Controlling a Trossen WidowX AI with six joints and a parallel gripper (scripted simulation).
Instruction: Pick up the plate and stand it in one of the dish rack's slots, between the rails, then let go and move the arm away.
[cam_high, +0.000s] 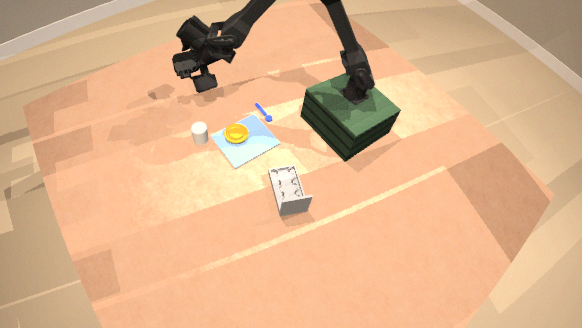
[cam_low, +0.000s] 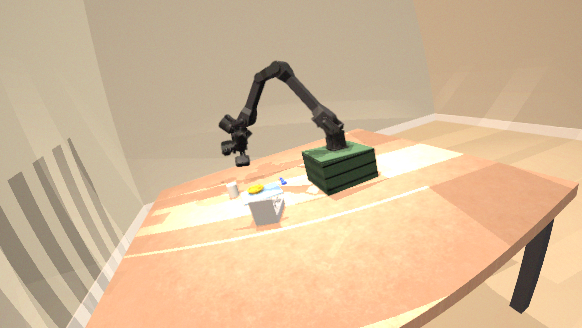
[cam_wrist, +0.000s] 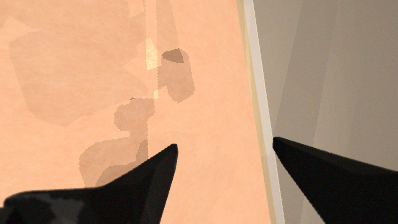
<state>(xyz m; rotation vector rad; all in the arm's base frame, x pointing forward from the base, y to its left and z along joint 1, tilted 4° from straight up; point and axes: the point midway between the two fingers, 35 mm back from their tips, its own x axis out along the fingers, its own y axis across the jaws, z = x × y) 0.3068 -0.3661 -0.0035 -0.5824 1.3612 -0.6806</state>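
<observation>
Now: gripper tip 25 cm to the right of the yellow plate and 8 cm above it. Round my gripper tip: white cylinder: 8 cm ahead, 19 cm to the left, 8 cm below; light blue mat: 2 cm behind, 27 cm to the left, 10 cm below; blue spoon: 12 cm behind, 23 cm to the left, 10 cm below.
</observation>
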